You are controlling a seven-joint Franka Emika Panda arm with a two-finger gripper.
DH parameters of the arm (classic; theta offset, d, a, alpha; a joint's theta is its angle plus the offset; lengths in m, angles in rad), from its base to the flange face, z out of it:
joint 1: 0 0.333 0 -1.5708
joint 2: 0 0 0 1.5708
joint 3: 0 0.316 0.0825 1.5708
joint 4: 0 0 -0.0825 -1.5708
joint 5: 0 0.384 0 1.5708
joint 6: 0 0 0.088 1.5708
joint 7: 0 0.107 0 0
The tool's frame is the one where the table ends.
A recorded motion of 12 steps. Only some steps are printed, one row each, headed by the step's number.
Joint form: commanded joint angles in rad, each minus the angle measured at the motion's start. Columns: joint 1, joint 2, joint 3, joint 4, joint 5, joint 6, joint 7.
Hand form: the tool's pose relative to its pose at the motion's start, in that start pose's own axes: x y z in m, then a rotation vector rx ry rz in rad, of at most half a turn. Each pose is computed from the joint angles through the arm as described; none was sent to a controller.
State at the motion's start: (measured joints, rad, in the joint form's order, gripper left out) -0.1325 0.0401 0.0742 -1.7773 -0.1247 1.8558 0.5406
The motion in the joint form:
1: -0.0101 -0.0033 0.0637 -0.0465 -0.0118 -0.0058 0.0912
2: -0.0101 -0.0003 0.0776 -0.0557 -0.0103 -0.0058 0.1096
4: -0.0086 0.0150 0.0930 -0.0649 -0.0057 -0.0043 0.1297
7: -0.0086 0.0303 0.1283 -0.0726 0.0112 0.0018 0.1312
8: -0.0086 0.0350 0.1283 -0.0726 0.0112 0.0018 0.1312
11: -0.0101 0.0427 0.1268 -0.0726 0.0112 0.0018 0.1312
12: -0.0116 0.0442 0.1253 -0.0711 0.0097 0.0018 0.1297
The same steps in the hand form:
1: -0.0224 -0.0236 0.0169 -0.0290 -0.0309 0.0294
2: -0.0278 -0.0304 0.0220 -0.0329 -0.0407 0.0329
4: -0.0330 -0.0402 0.0337 -0.0389 -0.0616 0.0347
7: -0.0443 -0.0593 0.0429 -0.0295 -0.0841 0.0039
8: -0.0439 -0.0598 0.0456 -0.0314 -0.0884 0.0034
11: -0.0424 -0.0592 0.0502 -0.0349 -0.0956 0.0056
12: -0.0410 -0.0580 0.0505 -0.0359 -0.0951 0.0066

